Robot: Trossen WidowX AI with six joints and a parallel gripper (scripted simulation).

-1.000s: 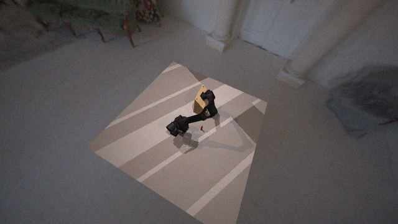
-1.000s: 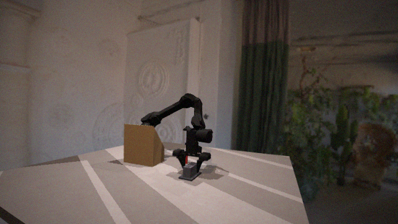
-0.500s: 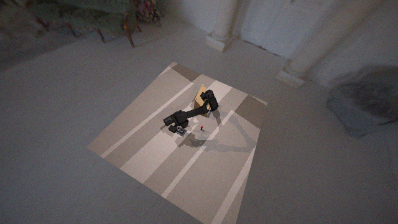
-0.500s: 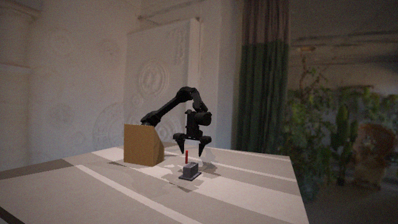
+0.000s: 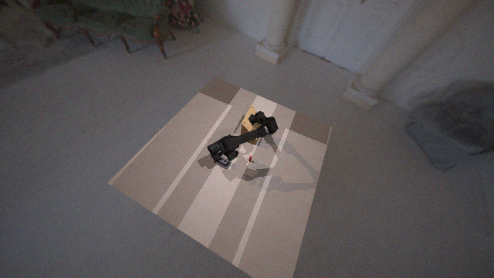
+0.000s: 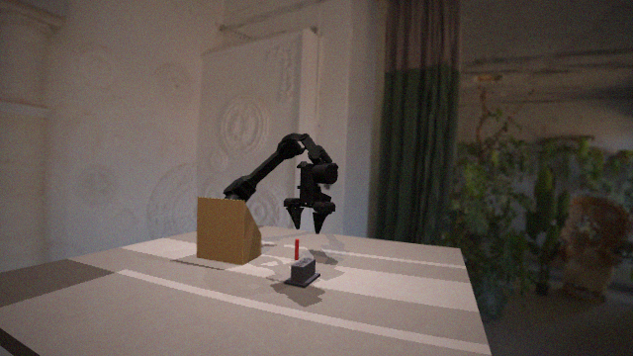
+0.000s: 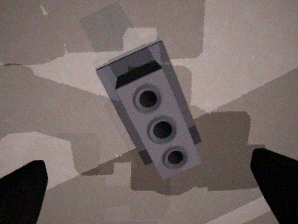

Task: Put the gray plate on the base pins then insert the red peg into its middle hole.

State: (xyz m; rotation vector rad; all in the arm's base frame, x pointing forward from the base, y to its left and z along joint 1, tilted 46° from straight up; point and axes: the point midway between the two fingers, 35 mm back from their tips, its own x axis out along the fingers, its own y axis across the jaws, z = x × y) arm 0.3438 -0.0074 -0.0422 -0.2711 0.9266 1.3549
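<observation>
Right now my gripper tip is 15 cm to the right of the red peg, 11 cm above it and 10 cm past it. Round my gripper tip: gray plate: 10 cm below, 3 cm to the right, 1 cm ahead; then base: 14 cm below, 3 cm to the right.
</observation>
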